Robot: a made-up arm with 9 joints.
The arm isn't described. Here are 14 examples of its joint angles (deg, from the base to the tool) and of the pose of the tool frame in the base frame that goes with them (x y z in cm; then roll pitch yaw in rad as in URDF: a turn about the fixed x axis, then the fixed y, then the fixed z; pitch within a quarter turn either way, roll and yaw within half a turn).
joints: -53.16 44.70 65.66 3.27 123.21 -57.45 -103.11 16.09 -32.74
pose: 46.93 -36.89 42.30 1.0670 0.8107 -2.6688
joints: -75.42 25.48 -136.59 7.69 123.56 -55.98 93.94 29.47 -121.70
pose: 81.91 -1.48 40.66 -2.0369 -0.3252 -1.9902
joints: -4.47 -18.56 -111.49 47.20 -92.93 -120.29 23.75 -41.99 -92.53
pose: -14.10 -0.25 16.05 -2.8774 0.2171 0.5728
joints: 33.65 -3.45 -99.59 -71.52 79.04 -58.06 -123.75 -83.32 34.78
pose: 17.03 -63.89 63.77 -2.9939 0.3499 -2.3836
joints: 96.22 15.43 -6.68 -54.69 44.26 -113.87 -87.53 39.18 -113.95
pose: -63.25 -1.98 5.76 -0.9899 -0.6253 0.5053
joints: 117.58 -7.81 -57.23 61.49 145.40 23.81 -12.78 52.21 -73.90
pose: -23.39 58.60 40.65 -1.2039 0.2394 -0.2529
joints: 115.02 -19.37 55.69 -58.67 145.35 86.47 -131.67 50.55 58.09
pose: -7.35 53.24 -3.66 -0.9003 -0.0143 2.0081
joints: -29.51 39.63 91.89 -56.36 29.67 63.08 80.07 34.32 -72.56
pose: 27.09 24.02 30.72 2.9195 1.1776 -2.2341
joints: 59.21 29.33 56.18 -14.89 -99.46 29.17 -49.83 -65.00 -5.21
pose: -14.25 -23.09 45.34 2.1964 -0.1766 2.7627
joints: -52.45 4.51 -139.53 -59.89 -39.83 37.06 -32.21 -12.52 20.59
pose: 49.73 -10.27 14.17 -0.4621 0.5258 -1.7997
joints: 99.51 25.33 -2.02 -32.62 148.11 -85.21 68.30 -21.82 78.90
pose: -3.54 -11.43 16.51 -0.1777 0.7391 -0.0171
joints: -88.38 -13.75 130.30 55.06 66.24 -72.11 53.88 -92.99 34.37
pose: 42.57 18.16 3.39 1.2260 1.1268 -0.5607
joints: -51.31 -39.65 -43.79 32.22 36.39 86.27 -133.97 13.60 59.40
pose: 48.34 -25.97 -35.98 -1.3248 1.1228 -0.5697
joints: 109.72 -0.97 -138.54 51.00 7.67 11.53 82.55 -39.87 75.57
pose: 9.72 54.71 -8.55 -2.1179 1.2250 0.1986
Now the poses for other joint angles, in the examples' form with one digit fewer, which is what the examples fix.
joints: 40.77 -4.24 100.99 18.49 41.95 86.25 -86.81 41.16 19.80
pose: 0.7 10.8 15.2 0.891 1.221 -0.016
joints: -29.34 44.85 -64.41 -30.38 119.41 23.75 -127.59 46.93 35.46
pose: 31.0 -10.4 83.4 1.515 -0.552 2.411
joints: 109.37 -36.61 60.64 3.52 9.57 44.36 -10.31 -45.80 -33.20
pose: 6.3 5.6 15.8 1.880 -0.188 2.150
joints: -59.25 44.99 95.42 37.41 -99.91 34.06 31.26 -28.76 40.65
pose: 60.5 -32.0 55.8 0.001 -0.315 -0.779
